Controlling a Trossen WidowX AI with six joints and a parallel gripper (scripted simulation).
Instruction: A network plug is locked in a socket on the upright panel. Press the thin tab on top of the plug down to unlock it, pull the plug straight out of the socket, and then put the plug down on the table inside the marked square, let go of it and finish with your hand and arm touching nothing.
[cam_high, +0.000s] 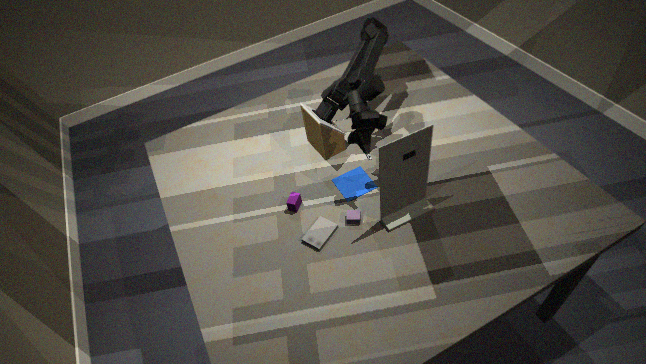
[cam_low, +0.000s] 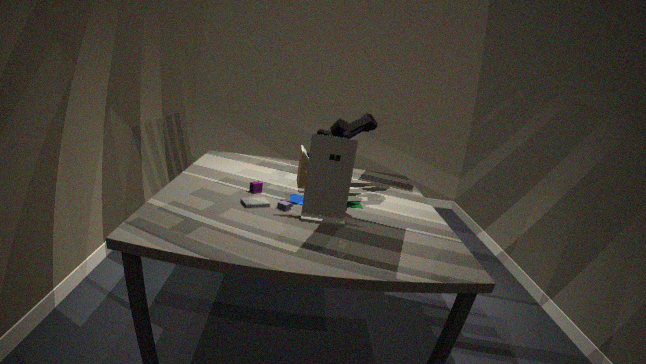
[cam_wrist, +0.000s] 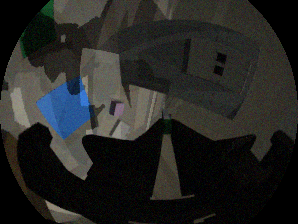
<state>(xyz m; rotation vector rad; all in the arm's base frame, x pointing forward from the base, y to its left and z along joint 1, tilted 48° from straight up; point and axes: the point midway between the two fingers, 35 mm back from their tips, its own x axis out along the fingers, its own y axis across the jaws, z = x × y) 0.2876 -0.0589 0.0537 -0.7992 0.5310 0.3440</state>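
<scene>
Now: gripper tip 80 mm past the blue marked square, 10 mm to the left of it and 200 mm above it. Round my gripper tip: green flat piece (80 mm behind, 200 mm to the left, 200 mm below); then network plug (right at my gripper tip); then grey upright panel (120 mm ahead, 60 mm to the left, 50 mm below).
</scene>
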